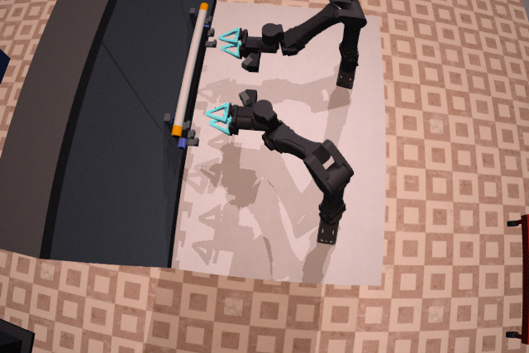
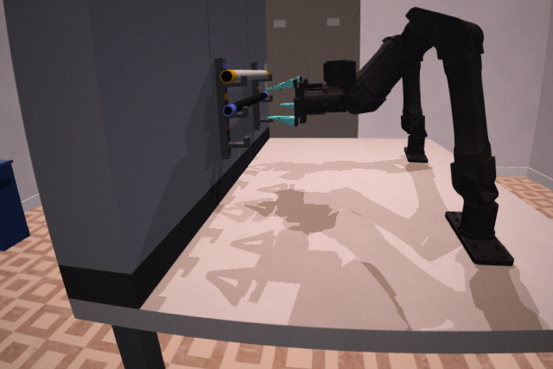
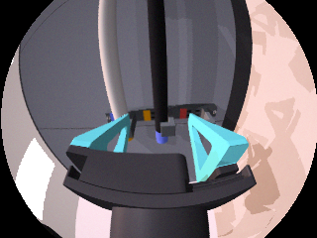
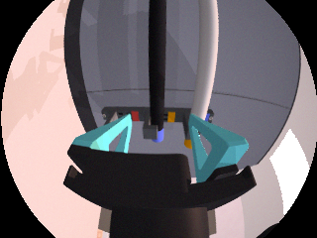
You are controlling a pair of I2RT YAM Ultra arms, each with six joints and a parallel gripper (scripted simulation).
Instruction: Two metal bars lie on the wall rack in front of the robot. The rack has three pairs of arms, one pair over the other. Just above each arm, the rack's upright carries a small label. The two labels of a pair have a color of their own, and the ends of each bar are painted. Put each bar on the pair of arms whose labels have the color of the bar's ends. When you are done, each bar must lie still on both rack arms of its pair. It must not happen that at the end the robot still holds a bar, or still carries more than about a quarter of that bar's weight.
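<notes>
Right now my left hand is 90 mm short of the dark metal bar and 140 mm to the left of it. Round my left hand: pale metal bar: 100 mm ahead, 150 mm to the right, 70 mm above; then tall grey wall panel: 190 mm ahead, 90 mm to the right, 190 mm above.
Now: right hand 140 mm to the right of the pale metal bar, 70 mm below it and 70 mm short of it. From my right hand the other things lie so: dark metal bar (160 mm to the left, 60 mm ahead, 10 mm below); tall grey wall panel (210 mm to the left, 190 mm above, 160 mm ahead).
</notes>
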